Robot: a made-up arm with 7 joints. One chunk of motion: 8 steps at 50 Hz.
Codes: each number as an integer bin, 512 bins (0 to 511) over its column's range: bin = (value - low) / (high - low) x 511, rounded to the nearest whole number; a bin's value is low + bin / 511 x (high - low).
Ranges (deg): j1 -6..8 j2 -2..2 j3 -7..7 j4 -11..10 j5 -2..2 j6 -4..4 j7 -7..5
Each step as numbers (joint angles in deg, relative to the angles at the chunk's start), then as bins.
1 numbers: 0.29 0.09 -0.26 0.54 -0.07 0.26 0.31
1 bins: 230 267 246 281 247 272 311
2 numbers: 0.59 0.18 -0.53 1.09 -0.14 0.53 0.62
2 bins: 241 278 236 294 238 289 324
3 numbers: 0.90 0.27 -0.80 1.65 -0.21 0.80 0.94
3 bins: 252 290 226 308 229 307 338
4 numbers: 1.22 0.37 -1.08 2.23 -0.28 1.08 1.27
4 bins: 264 303 216 322 220 324 352
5 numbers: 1.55 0.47 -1.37 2.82 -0.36 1.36 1.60
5 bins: 276 316 205 336 210 342 366
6 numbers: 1.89 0.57 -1.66 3.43 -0.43 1.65 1.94
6 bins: 288 328 195 351 201 361 381
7 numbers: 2.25 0.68 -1.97 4.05 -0.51 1.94 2.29
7 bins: 301 342 184 366 190 379 396
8 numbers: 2.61 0.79 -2.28 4.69 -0.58 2.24 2.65
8 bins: 314 356 172 382 181 399 411
